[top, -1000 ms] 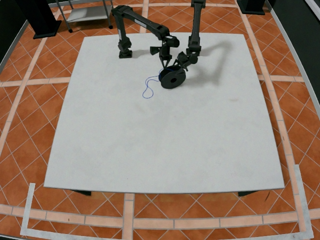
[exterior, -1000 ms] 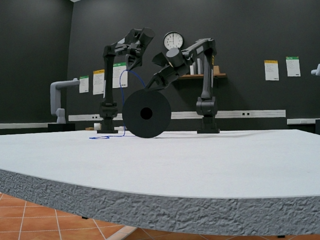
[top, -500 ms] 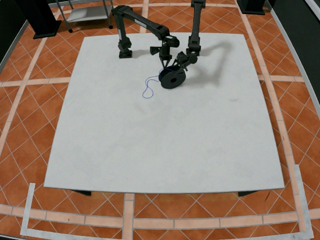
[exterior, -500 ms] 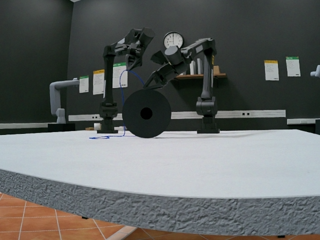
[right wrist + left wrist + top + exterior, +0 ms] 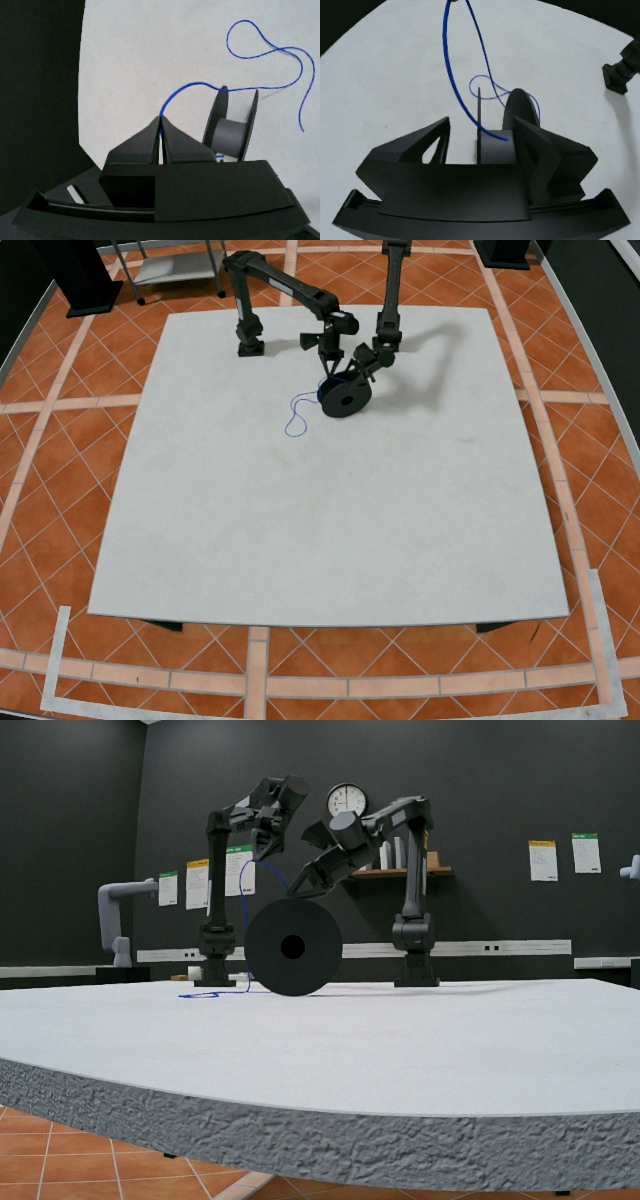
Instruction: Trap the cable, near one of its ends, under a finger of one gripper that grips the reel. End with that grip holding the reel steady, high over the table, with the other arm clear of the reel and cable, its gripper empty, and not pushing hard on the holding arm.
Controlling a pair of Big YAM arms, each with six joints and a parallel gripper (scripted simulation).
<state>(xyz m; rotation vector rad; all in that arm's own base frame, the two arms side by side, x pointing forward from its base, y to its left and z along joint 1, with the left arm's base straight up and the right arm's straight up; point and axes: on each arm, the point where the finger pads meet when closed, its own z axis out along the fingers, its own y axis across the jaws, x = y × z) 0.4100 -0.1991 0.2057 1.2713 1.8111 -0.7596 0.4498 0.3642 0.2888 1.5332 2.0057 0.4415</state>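
Observation:
Now: the black reel 3 cm behind my left hand, 1 cm to the right of it and 11 cm below it.

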